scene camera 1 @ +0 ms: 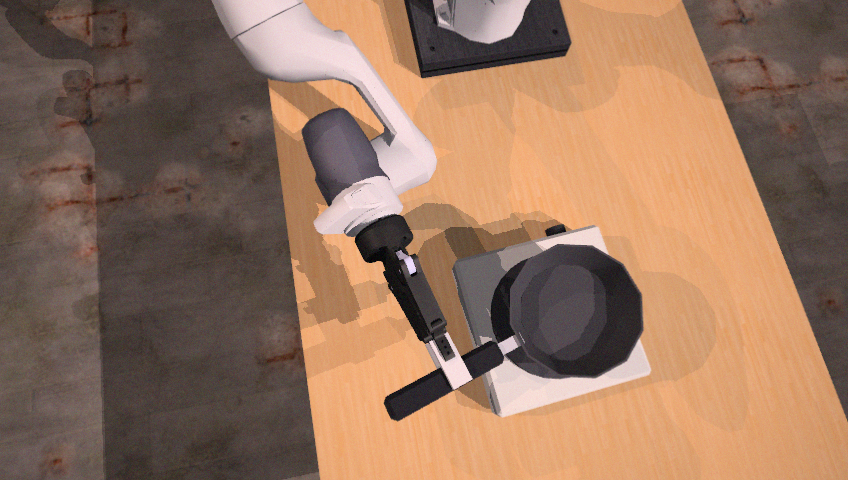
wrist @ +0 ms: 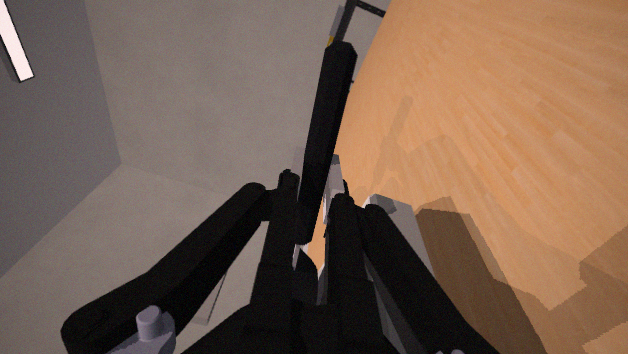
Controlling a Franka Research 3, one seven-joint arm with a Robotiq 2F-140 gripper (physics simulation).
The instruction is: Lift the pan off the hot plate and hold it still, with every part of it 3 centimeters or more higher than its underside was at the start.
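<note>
The dark pan is over the white hot plate in the scene view, shifted from the plate's dark round burner, whose left rim shows. The pan appears raised off the plate, its bowl opening upward; the exact gap cannot be read. My gripper is shut on the pan's black handle near its middle, with the free end sticking out past the fingers. In the wrist view the fingers and gripper body hide most of the bowl.
The hot plate stands on the wooden table, with a black knob at its back edge. The black robot base is at the back. The arm reaches along the table's left edge.
</note>
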